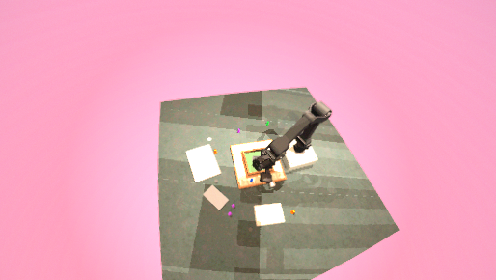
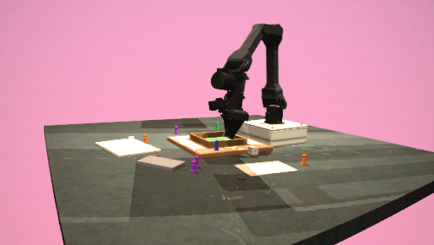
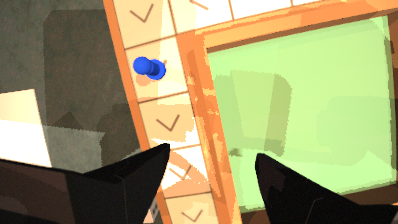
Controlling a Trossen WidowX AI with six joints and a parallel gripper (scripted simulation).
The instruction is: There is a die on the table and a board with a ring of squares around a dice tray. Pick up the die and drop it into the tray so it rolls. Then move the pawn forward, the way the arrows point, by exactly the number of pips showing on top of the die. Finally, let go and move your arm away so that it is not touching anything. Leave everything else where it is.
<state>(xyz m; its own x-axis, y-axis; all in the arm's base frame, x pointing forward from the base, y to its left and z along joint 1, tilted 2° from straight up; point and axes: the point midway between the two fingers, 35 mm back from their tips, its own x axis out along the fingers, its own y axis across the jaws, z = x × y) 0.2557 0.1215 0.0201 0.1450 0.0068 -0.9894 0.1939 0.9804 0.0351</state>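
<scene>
Now: the white die 70 mm to the left of my gripper tip, 60 mm behind it and 30 mm below it. The rest, counted from my gripper tip: small slab: 260 mm ahead, 110 mm to the left, 40 mm below; then blue pawn: 60 mm ahead, 40 mm to the left, 20 mm below; then dice tray: 80 mm to the right, 40 mm below, 10 mm ahead.
</scene>
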